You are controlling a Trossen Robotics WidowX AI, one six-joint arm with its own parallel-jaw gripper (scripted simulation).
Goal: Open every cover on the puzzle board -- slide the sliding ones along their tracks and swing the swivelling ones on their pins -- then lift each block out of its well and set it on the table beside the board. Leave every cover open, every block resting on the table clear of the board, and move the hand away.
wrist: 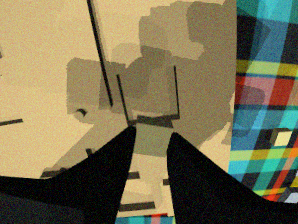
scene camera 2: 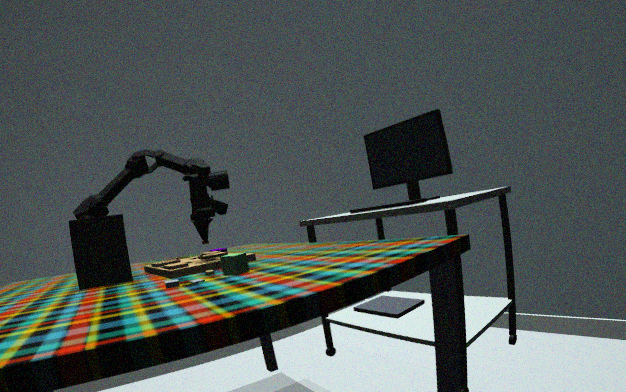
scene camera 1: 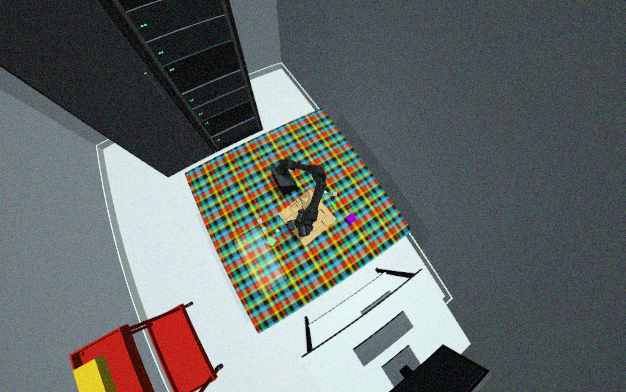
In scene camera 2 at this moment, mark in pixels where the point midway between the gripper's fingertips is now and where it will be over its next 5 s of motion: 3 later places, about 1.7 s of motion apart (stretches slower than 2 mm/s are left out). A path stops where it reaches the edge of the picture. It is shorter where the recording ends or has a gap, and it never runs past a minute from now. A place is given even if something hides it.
My gripper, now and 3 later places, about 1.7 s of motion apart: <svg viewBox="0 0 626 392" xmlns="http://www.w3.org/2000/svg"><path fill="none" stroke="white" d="M205 242L194 232L187 254L188 273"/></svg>
